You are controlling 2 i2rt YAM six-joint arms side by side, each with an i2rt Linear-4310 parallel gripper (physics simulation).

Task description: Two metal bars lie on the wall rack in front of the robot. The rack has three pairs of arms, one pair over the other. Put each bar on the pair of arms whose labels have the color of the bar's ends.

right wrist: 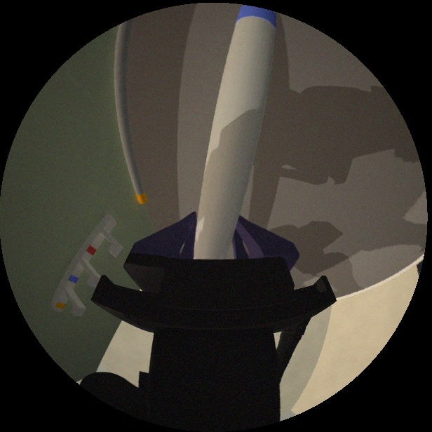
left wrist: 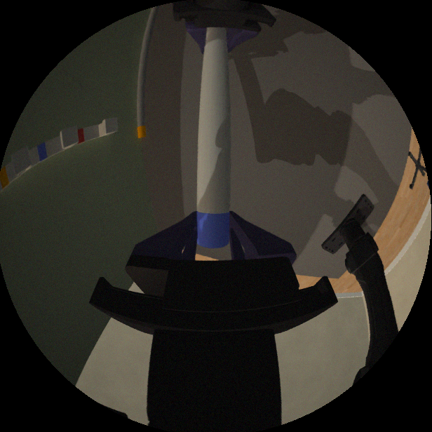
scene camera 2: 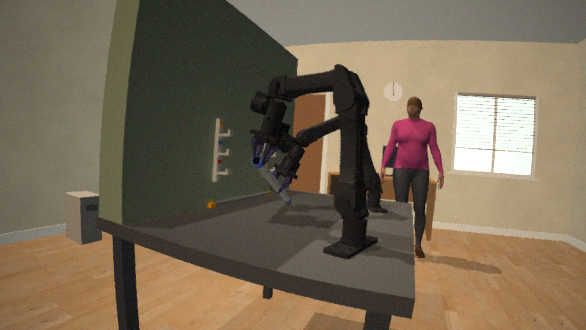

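Pixels of known places: left gripper, fingertip midpoint: (scene camera 2: 258,163); right gripper, fingertip midpoint: (scene camera 2: 274,191); left arm's base, origin of the base link: (scene camera 2: 352,246); right arm's base, origin of the base link: (scene camera 2: 372,208).
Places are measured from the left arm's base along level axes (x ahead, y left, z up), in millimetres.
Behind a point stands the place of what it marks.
A pale bar with blue ends (scene camera 2: 272,180) @[x 392, y -112, z 129 mm] (left wrist: 214,125) (right wrist: 232,130) is held in the air, tilted down in scene camera 2. My left gripper (scene camera 2: 259,154) @[x 351, y 9, z 193 mm] (left wrist: 212,216) is shut on it at its upper blue end. My right gripper (scene camera 2: 284,185) (right wrist: 213,217) is shut on the same bar nearer its lower end. A grey bar with orange ends (scene camera 2: 240,198) @[x 651, y -196, z 15 mm] (left wrist: 142,75) (right wrist: 121,85) lies low along the foot of the green wall. The white wall rack (scene camera 2: 216,160) @[x 605, y -15, z 187 mm] (left wrist: 69,137) (right wrist: 81,264) has orange, blue and red labels from top to bottom; its visible arms hold no bar.
The dark table (scene camera 2: 220,237) @[x 279, y 212, z 0 mm] reaches to the green wall (scene camera 2: 175,115) @[x 564, y 202, z 335 mm]. The rack's other upright is mostly hidden behind the arms in scene camera 2. A person in a pink top (scene camera 2: 414,145) stands beyond the table.
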